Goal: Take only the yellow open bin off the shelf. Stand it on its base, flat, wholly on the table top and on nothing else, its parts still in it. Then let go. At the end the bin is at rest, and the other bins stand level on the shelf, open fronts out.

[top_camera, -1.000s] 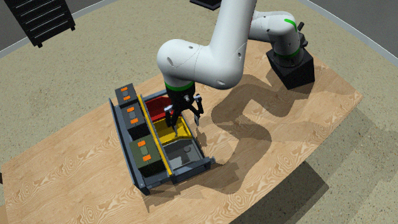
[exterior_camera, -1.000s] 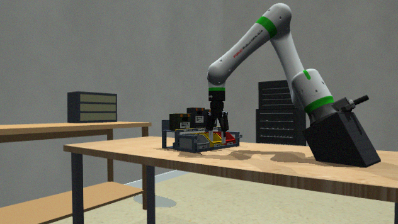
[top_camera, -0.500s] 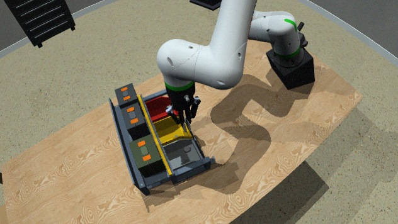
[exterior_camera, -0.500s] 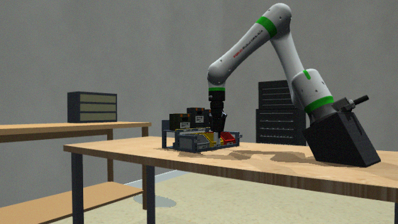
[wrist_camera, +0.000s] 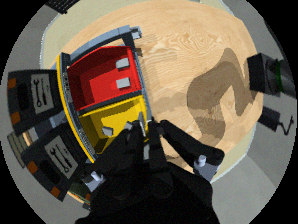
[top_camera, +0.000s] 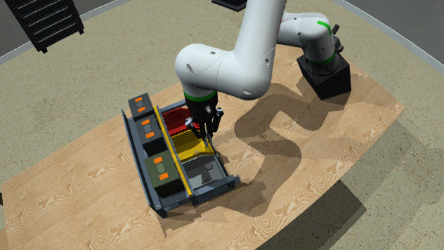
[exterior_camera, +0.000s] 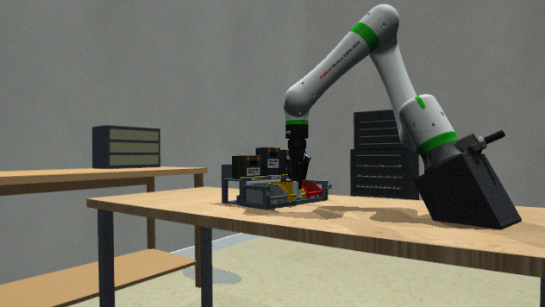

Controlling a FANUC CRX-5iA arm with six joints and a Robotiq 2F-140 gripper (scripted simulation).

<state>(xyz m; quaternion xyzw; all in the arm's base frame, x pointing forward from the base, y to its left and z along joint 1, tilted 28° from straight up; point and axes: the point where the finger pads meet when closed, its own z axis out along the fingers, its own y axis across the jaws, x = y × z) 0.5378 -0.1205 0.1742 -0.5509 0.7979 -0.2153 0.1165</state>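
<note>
My gripper is now 70 mm short of the yellow open bin, 30 mm to the left of it and 20 mm above it. Round my hand: red bin: 130 mm to the right, 30 mm ahead, 20 mm below; yellow rail: 120 mm ahead, 50 mm to the right, 50 mm above; grey bin: 120 mm ahead, 70 mm to the left, 20 mm below.
</note>
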